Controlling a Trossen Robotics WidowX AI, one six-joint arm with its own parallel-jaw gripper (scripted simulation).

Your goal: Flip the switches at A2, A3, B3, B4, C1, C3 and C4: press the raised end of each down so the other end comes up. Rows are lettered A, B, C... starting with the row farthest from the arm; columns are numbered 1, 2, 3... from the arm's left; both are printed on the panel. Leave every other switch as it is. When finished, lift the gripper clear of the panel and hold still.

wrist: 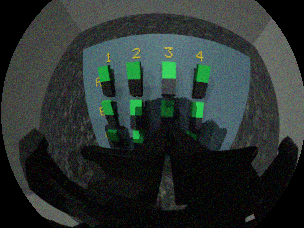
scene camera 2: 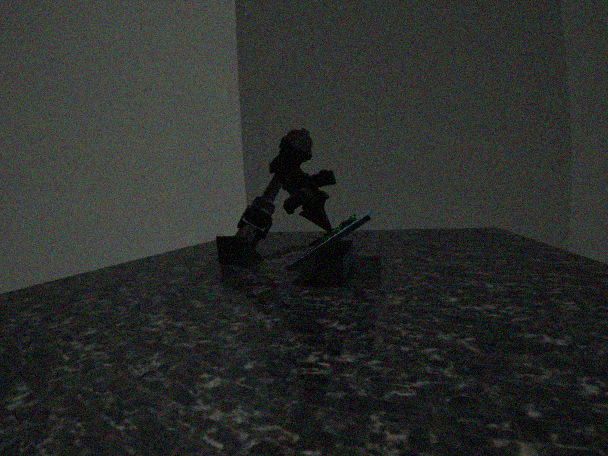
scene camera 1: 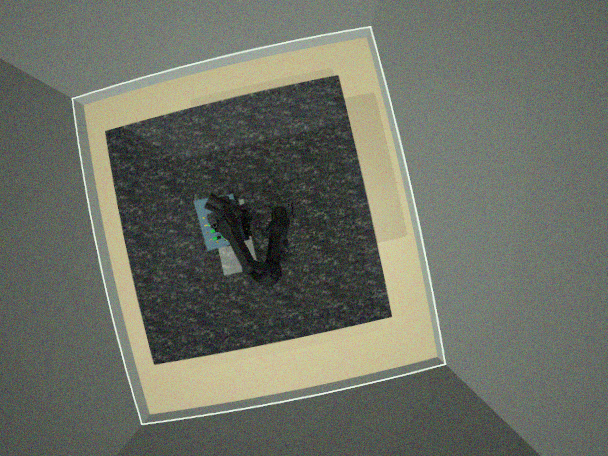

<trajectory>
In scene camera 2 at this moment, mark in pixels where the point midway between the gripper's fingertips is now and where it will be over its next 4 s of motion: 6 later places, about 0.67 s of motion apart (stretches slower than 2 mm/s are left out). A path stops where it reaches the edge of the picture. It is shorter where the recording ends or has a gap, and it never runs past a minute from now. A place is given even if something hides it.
The gripper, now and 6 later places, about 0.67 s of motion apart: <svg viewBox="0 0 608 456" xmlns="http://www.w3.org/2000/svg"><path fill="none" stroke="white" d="M329 230L330 231L315 210L321 224L326 231L326 232L327 233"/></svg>
</trajectory>
